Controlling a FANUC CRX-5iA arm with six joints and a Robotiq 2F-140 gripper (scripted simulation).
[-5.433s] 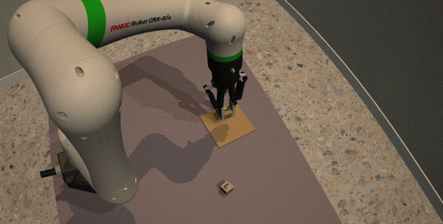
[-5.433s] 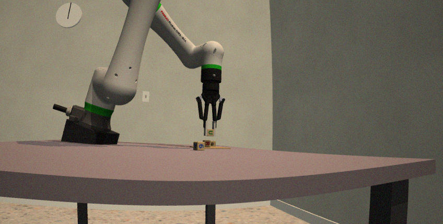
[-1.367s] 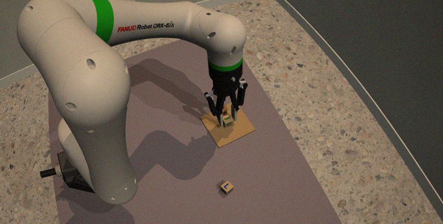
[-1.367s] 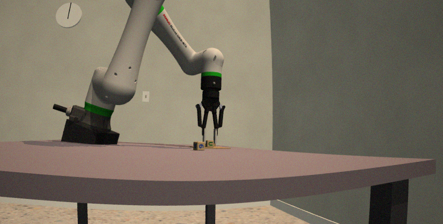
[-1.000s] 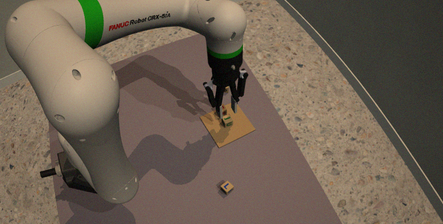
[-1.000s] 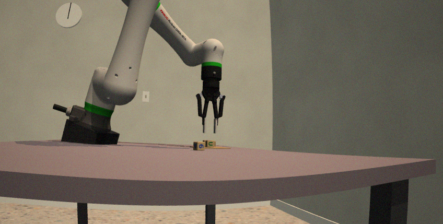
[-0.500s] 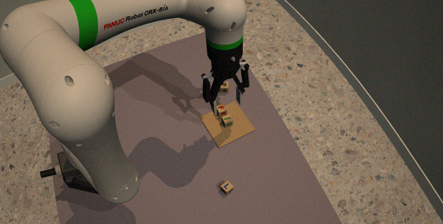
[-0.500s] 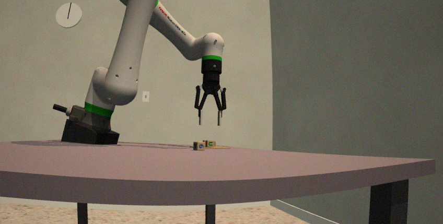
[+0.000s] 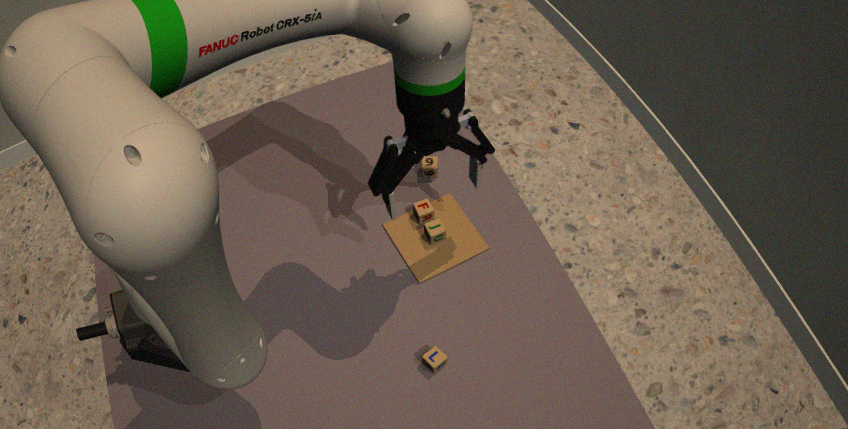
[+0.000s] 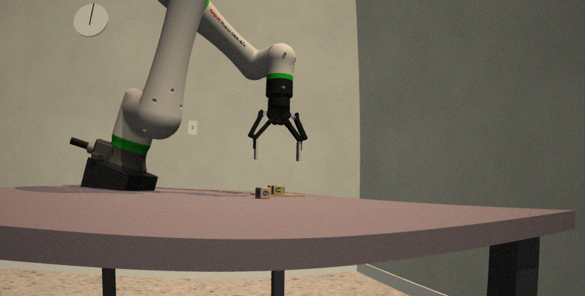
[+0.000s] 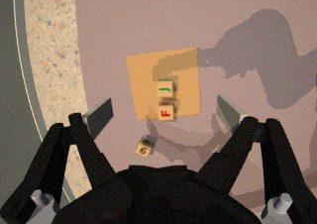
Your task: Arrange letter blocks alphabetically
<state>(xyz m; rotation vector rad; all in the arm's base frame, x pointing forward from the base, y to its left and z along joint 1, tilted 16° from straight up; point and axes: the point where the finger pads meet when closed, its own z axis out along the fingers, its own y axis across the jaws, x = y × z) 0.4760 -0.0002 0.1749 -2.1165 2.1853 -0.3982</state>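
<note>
My hand is 220 mm to the left of the blue-marked block, 110 mm past it and 110 mm above it. From my hand the other things lie so: tan mat (130 mm below); green-lettered block (110 mm below); red-lettered block (110 mm below, 50 mm to the left).
</note>
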